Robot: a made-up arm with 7 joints.
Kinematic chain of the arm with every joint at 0, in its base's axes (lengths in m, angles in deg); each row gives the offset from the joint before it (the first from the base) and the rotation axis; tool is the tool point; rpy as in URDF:
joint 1: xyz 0 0 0.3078 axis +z
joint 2: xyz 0 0 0 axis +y
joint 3: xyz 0 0 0.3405 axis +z
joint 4: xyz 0.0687 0 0 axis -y
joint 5: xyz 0.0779 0 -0.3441 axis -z
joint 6: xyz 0 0 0 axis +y
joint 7: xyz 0.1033 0 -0.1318 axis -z
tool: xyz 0 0 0 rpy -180 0 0
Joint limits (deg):
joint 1: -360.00..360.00
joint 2: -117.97..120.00
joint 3: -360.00..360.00
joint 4: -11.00..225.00
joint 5: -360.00..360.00
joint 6: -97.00..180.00
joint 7: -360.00..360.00
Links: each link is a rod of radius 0.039 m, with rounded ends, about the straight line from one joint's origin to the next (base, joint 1, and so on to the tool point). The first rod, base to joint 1, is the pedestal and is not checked.
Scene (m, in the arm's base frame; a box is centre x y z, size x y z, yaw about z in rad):
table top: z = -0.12
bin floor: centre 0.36 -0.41 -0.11 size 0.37 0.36 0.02 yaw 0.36
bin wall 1: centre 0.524 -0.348 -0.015 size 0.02 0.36 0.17 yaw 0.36
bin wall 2: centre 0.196 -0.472 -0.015 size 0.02 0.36 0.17 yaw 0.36
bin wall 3: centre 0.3 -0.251 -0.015 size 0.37 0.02 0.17 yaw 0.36
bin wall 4: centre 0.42 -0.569 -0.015 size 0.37 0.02 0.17 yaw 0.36
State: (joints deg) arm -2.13 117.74 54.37 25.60 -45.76 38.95 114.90
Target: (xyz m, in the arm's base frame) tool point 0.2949 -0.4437 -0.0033
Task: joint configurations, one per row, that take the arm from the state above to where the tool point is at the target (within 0.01 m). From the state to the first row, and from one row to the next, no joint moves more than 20 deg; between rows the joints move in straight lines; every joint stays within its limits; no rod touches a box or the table.
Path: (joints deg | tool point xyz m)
1: 5.95 99.08 57.77 25.36 -43.99 37.50 129.81 | -0.1478 0.2908 0.1334
2: 14.04 80.42 61.18 25.12 -42.23 36.04 144.72 | -0.1334 0.2941 0.1254
3: 22.12 61.76 64.58 24.88 -40.46 34.59 159.63 | -0.1298 0.3028 0.1351
4: 30.20 43.10 67.99 24.64 -38.69 33.14 174.54 | -0.1416 0.3107 0.1573
5: 38.29 24.44 71.39 24.40 -36.93 31.68 189.45 | -0.1686 0.3112 0.1858
6: 46.37 5.78 74.80 24.16 -35.16 30.23 204.36 | -0.2067 0.2995 0.2146
7: 27.00 9.66 59.22 31.07 -37.48 34.30 186.47 | 0.0097 0.4010 0.2220
8: 7.63 13.55 43.64 37.99 -39.79 38.36 168.58 | 0.2661 0.3448 0.2177
9: -11.74 17.44 28.07 44.91 -42.11 42.43 150.68 | 0.4499 0.1286 0.2059
10: -31.11 21.32 12.49 51.83 -44.43 46.50 132.79 | 0.4683 -0.1741 0.1945
11: -50.48 25.21 -3.09 58.75 -46.74 50.56 114.90 | 0.2949 -0.4437 0.1938
12: -51.11 38.80 -3.12 64.48 -47.25 47.08 114.90 | 0.3009 -0.4516 0.0982
13: -51.74 52.38 -3.14 70.21 -47.77 43.59 114.90 | 0.2949 -0.4437 -0.0033

